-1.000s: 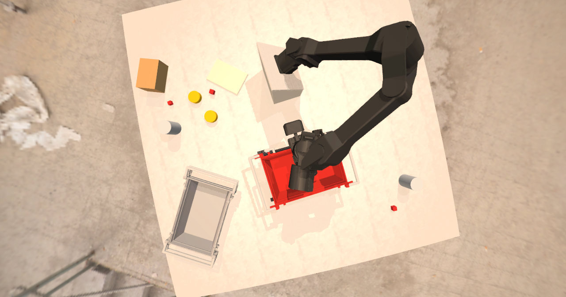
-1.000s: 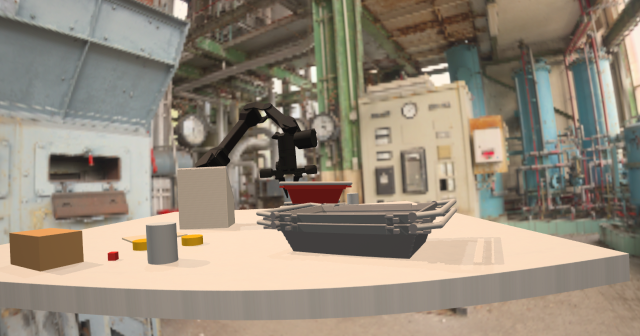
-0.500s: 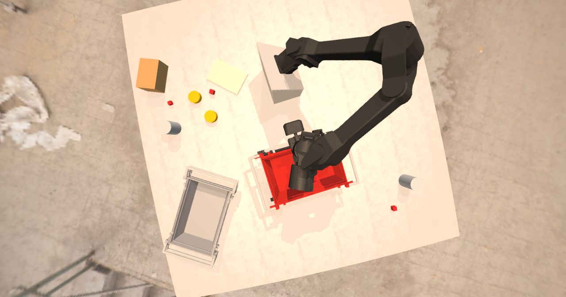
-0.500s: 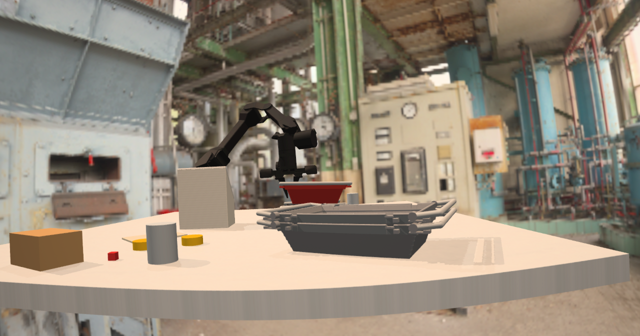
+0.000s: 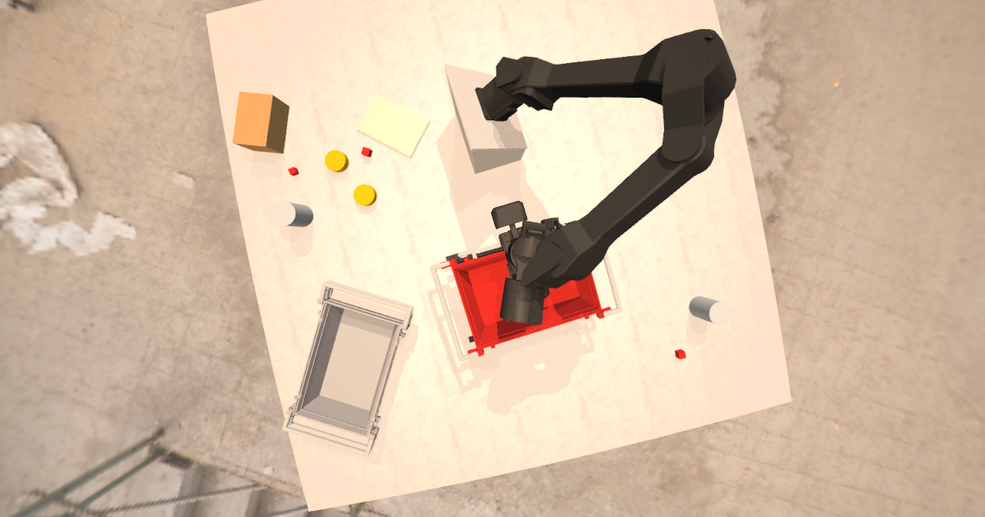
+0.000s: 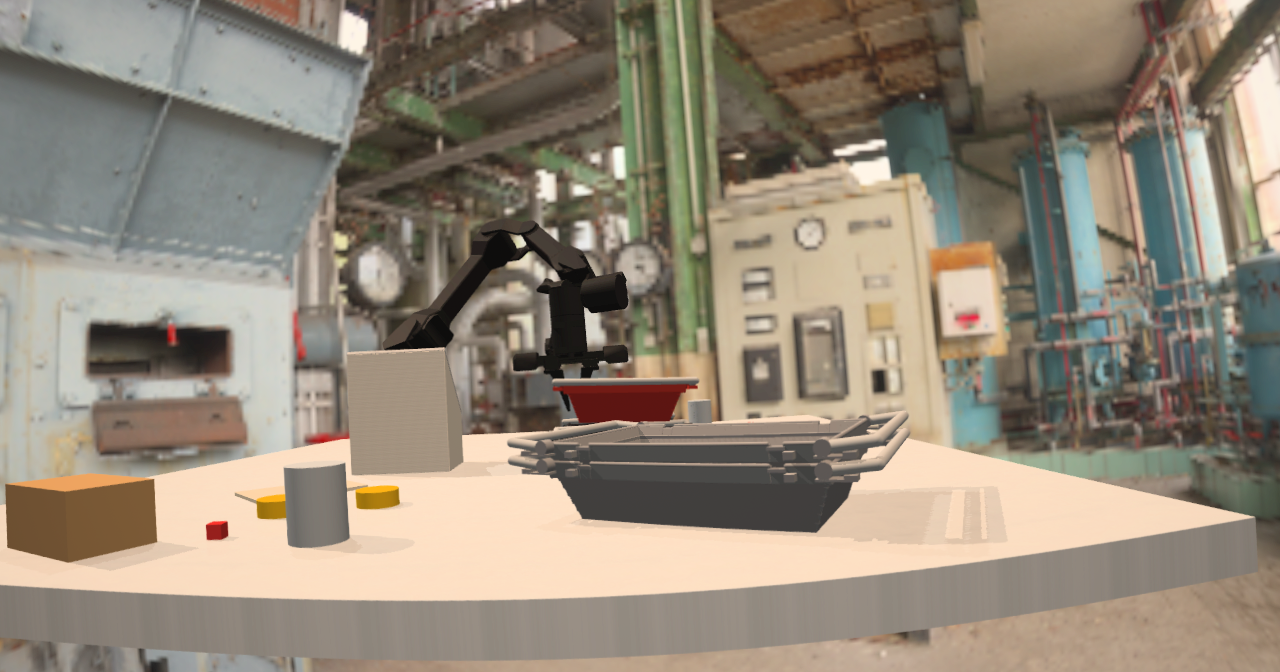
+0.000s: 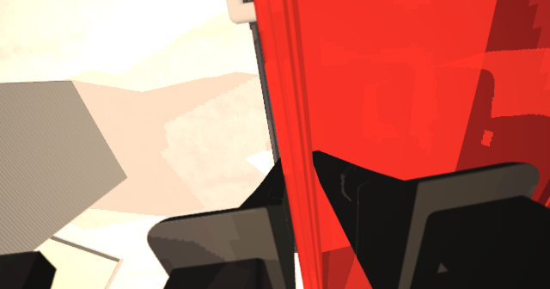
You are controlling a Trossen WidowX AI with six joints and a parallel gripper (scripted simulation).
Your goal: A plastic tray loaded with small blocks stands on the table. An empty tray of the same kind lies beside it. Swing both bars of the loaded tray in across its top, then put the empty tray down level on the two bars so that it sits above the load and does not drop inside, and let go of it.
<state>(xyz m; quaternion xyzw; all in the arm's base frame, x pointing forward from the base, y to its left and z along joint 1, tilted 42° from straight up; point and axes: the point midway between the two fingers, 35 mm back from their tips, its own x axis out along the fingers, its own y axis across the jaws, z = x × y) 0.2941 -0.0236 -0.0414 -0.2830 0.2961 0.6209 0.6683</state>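
The red tray lies 8 cm ahead of my gripper tip and 3 cm above it. Round my gripper tip: pale flat plate (38 cm behind, 17 cm to the right, 8 cm below); then orange box (48 cm behind, 47 cm to the right, 5 cm below).
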